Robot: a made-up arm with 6 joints. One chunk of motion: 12 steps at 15 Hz.
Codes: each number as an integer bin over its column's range. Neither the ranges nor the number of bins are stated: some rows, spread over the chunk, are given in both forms.
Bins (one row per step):
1: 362 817 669 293 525 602
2: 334 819 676 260 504 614
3: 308 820 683 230 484 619
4: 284 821 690 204 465 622
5: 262 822 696 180 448 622
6: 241 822 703 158 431 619
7: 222 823 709 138 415 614
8: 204 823 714 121 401 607
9: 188 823 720 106 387 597
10: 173 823 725 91 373 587
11: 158 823 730 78 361 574
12: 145 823 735 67 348 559
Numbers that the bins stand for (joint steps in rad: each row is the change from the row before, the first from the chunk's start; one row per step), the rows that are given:
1: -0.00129 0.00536 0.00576 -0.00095 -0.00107 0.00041
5: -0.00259 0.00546 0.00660 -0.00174 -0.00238 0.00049
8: -0.00335 0.00548 0.00716 -0.00215 -0.00318 0.00043
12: -0.00411 0.00548 0.00781 -0.00253 -0.00408 0.00024
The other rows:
2: -0.00165 0.00540 0.00598 -0.00118 -0.00142 0.00046
3: -0.00199 0.00542 0.00619 -0.00139 -0.00176 0.00048
4: -0.00230 0.00544 0.00641 -0.00157 -0.00209 0.00049
6: -0.00286 0.00546 0.00681 -0.00189 -0.00267 0.00048
7: -0.00311 0.00548 0.00700 -0.00203 -0.00294 0.00046
9: -0.00355 0.00548 0.00734 -0.00226 -0.00341 0.00039
10: -0.00375 0.00548 0.00750 -0.00236 -0.00365 0.00035
11: -0.00394 0.00548 0.00765 -0.00245 -0.00386 0.00030

